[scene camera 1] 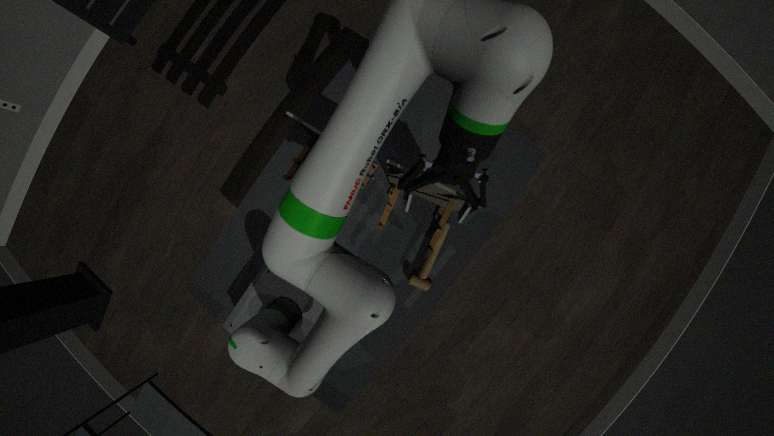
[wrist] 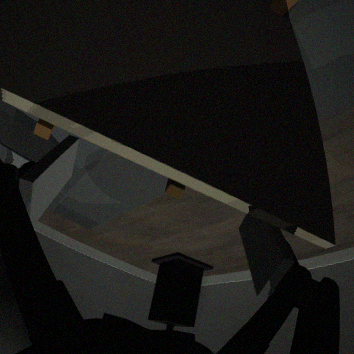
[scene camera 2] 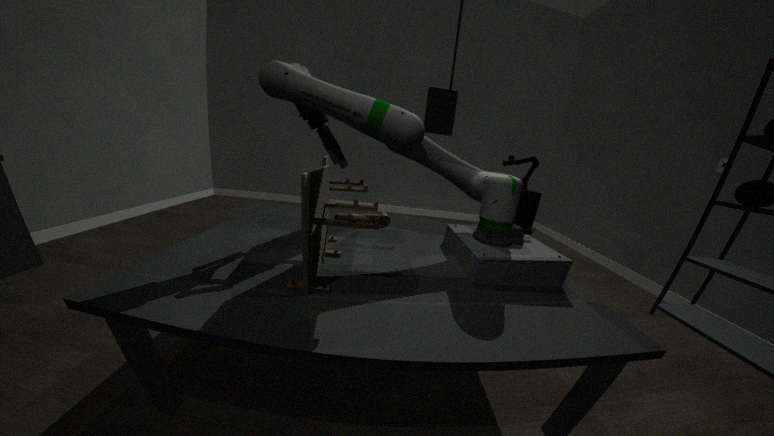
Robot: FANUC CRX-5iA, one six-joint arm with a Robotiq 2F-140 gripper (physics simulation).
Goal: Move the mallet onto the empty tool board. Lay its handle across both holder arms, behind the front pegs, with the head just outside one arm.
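Where they show: gripper, fingertip midpoint: (scene camera 1: 433, 212) (wrist: 162, 185) (scene camera 2: 341, 165); arm's base, link origin: (scene camera 1: 283, 315) (scene camera 2: 492, 239).
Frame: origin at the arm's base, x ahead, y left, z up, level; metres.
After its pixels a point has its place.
Observation:
The wooden mallet (scene camera 1: 434, 251) @(z -0.045, x 0.518, y -0.340 m) (scene camera 2: 360, 217) @(z -0.057, x 0.513, y -0.323 m) lies lengthwise beside one holder arm (scene camera 1: 446, 210) @(z 0.121, x 0.644, y -0.261 m) of the right-hand tool board (scene camera 1: 436, 190) (scene camera 2: 315, 232). Its head is at the outer end, away from the panel. What bears it cannot be told, and the mallet does not show in the wrist view. The other tool board is mostly hidden behind the robot arm in scene view 1; its holder arms (scene camera 1: 369, 176) @(z -0.016, x 0.616, y 0.007 m) (scene camera 2: 349, 188) @(z 0.123, x 0.558, y -0.108 m) show in part. My gripper (scene camera 1: 436, 210) @(z 0.199, x 0.609, y -0.221 m) (scene camera 2: 341, 163) @(z 0.199, x 0.609, y -0.221 m) (wrist: 162, 185) @(z 0.199, x 0.609, y -0.221 m) is open and empty, above the right-hand board's top edge. One fingertip overlaps that edge in the wrist view.
Both boards stand upright on a dark table (scene camera 2: 389, 335) @(z -0.088, x 0.425, y 0.362 m). The robot's base block (scene camera 2: 519, 270) @(z -0.031, x -0.005, y 0.177 m) is on the same table. The white robot arm (scene camera 1: 346, 140) @(z 0.449, x 0.600, y -0.029 m) (scene camera 2: 346, 100) @(z 0.404, x 0.575, y 0.028 m) stretches above the boards. A shelf rack (scene camera 2: 698, 232) stands at the right. The scene is dim with strong shadows.

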